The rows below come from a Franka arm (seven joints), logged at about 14 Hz.
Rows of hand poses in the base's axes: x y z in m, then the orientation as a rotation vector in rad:
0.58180, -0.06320, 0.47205, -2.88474, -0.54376, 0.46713
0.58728, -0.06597, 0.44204, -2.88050, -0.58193, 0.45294
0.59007, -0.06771, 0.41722, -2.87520, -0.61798, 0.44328
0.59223, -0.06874, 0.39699, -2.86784, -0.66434, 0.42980
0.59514, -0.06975, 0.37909, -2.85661, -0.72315, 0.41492
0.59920, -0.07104, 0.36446, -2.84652, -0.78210, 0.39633
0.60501, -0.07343, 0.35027, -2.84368, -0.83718, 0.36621
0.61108, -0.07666, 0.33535, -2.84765, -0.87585, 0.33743
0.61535, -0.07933, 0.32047, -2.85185, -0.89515, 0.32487
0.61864, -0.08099, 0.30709, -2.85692, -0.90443, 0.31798
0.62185, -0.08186, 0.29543, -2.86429, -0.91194, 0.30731
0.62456, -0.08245, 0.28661, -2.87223, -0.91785, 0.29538
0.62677, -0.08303, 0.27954, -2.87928, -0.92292, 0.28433
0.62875, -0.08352, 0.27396, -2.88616, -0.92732, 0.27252
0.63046, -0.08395, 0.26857, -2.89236, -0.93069, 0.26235
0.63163, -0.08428, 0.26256, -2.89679, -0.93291, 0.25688
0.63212, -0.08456, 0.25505, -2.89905, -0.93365, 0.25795
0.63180, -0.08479, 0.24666, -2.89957, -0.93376, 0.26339
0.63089, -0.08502, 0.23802, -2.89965, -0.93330, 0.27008
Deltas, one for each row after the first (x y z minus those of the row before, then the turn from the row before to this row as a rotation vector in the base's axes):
0.00548, -0.00277, -0.03001, 0.00514, -0.01107, 0.02459
0.00279, -0.00174, -0.02482, 0.00460, -0.00787, 0.02357
0.00216, -0.00103, -0.02023, 0.00607, -0.01074, 0.03032
0.00291, -0.00101, -0.01790, 0.00779, -0.01194, 0.03880
0.00406, -0.00129, -0.01463, 0.00660, -0.01485, 0.03871
0.00581, -0.00239, -0.01419, 0.00271, -0.02398, 0.03494
0.00607, -0.00323, -0.01492, -0.00206, -0.02353, 0.02354
0.00427, -0.00267, -0.01488, -0.00384, -0.01143, 0.01161
0.00329, -0.00166, -0.01338, -0.00441, -0.00704, 0.00522
0.00321, -0.00087, -0.01166, -0.00507, -0.00984, 0.00361
0.00271, -0.00059, -0.00882, -0.00495, -0.01056, 0.00243
0.00221, -0.00058, -0.00707, -0.00428, -0.00961, 0.00202
0.00198, -0.00049, -0.00558, -0.00382, -0.00990, 0.00157
0.00171, -0.00043, -0.00539, -0.00349, -0.00855, 0.00105
0.00117, -0.00033, -0.00601, -0.00298, -0.00501, 0.00070
0.00049, -0.00028, -0.00751, -0.00250, -0.00021, 0.00024
-0.00032, -0.00023, -0.00839, -0.00201, 0.00304, 0.00020
-0.00091, -0.00023, -0.00864, -0.00184, 0.00400, -0.00007

